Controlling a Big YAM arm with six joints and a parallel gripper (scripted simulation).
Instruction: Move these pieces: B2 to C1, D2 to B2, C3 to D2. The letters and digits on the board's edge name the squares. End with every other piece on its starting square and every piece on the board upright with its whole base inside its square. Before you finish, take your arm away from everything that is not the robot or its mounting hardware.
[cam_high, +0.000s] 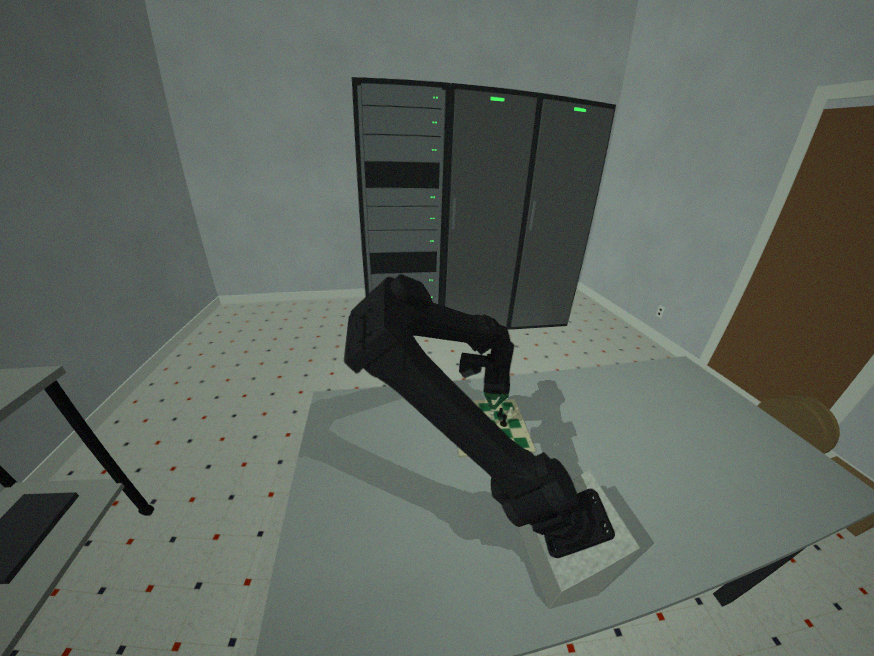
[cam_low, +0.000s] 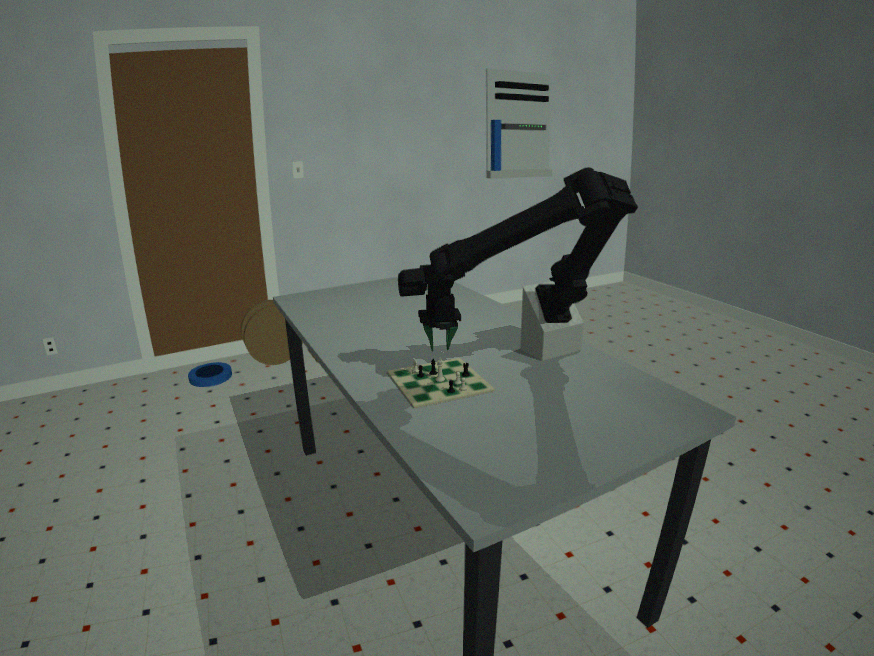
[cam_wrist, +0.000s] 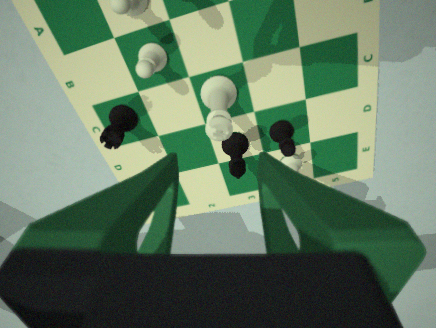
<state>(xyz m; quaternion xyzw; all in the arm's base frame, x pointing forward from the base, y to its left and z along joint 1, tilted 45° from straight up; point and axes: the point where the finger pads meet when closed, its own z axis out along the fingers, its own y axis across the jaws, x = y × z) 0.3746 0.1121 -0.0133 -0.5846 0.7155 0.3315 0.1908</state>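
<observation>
The tall white piece lies 6 cm below my hand. The rest, counted from my hand: chessboard 10 cm below.
</observation>
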